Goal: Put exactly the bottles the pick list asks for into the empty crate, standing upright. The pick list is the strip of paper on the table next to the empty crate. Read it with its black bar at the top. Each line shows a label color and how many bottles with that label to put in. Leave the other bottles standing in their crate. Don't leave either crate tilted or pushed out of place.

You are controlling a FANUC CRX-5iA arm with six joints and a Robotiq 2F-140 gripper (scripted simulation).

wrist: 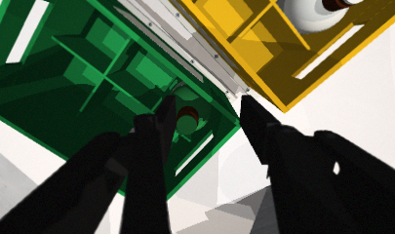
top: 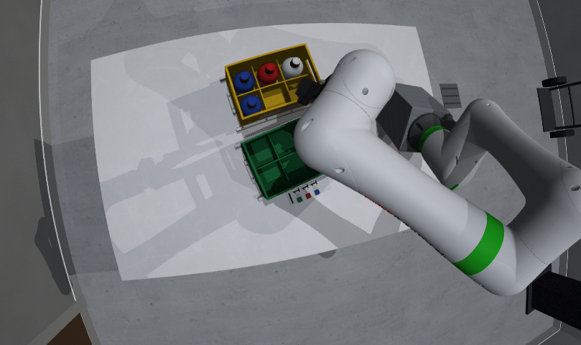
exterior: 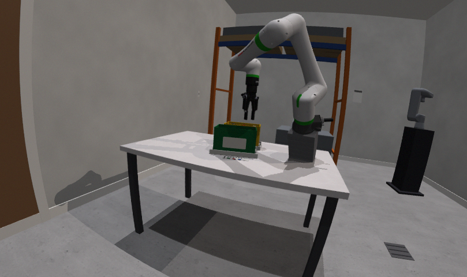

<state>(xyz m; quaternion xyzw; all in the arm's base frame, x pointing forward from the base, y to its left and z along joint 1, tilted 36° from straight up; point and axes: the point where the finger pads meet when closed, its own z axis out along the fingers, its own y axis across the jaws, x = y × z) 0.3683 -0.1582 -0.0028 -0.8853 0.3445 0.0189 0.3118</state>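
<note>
Now: hand 7 cm short of the red bottle, 18 cm to the left of it and 17 cm above it. Round my hand: yellow crate: 7 cm ahead, 14 cm to the right, 17 cm below; then green crate: 6 cm ahead, 10 cm to the left, 17 cm below; then green-label bottle: 2 cm behind, 4 cm to the left, 17 cm below.
</note>
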